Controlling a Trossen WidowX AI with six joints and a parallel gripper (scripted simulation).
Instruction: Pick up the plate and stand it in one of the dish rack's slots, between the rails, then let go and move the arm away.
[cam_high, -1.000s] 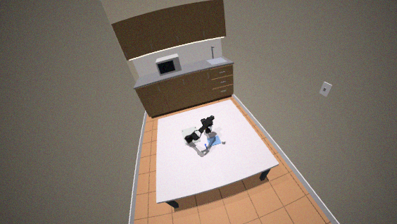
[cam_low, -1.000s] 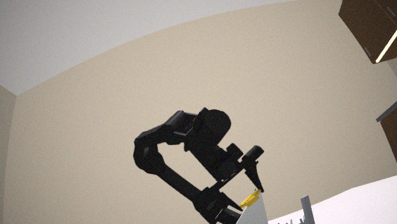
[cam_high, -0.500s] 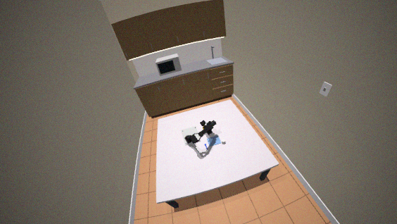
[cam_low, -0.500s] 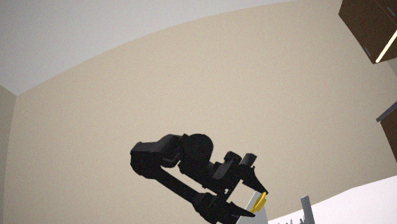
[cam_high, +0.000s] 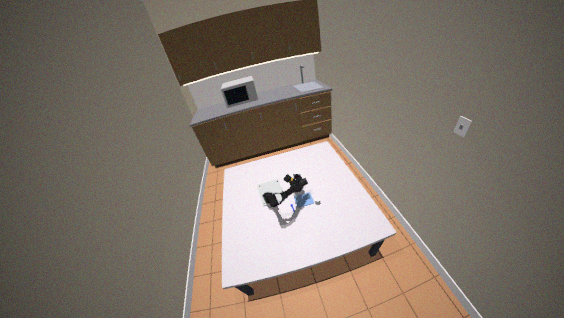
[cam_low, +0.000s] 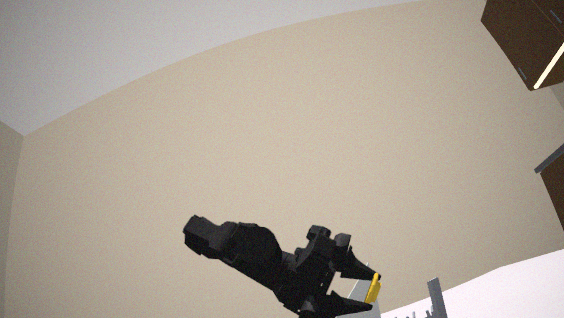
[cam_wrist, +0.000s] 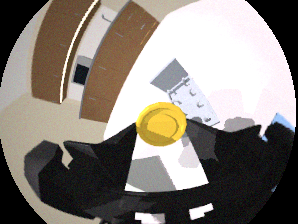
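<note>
Now: the grey dish rack 4 cm ahead of my gripper tip, 3 cm to the left of it and 7 cm below it. The rest, counted from my gripper tip: blue mat (5 cm ahead, 18 cm to the right, 9 cm below); then blue spoon (7 cm behind, 22 cm to the right, 9 cm below); then yellow plate (1 cm to the right).
</note>
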